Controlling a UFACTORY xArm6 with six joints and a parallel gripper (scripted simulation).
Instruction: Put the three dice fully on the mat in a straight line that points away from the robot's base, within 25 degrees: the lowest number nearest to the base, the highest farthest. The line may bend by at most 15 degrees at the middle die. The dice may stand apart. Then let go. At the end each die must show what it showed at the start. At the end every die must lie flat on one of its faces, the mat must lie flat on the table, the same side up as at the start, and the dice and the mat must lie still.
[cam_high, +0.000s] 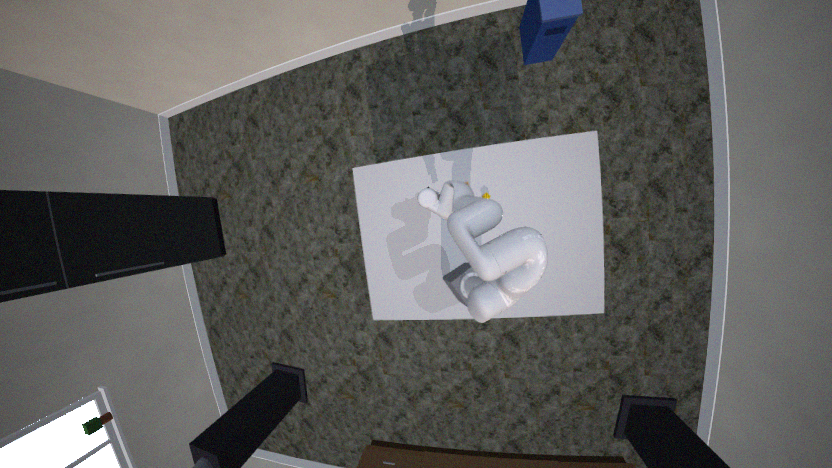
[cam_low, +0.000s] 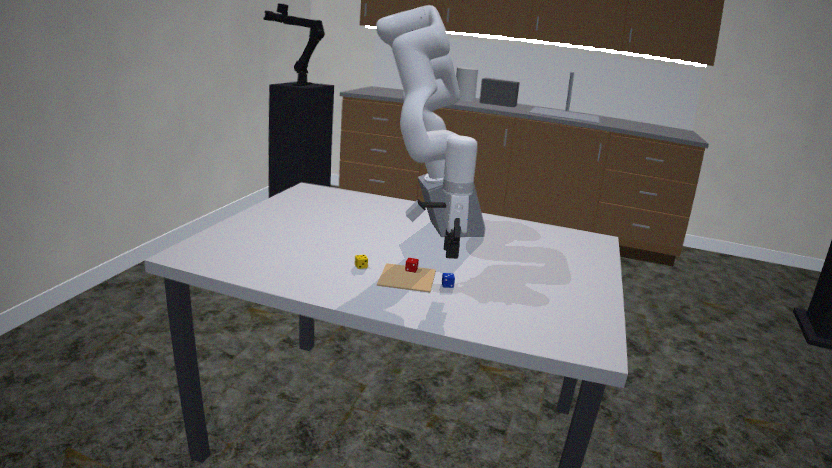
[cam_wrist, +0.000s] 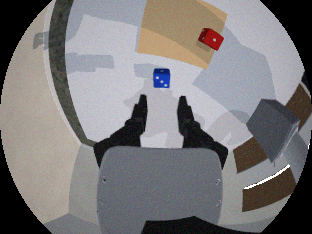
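The blue die lies 9 cm below my hand. From my hand the other things lie so: red die: 3 cm behind, 12 cm to the right, 9 cm below; yellow die: 3 cm ahead, 25 cm to the right, 9 cm below; tan mat: 2 cm ahead, 11 cm to the right, 11 cm below.
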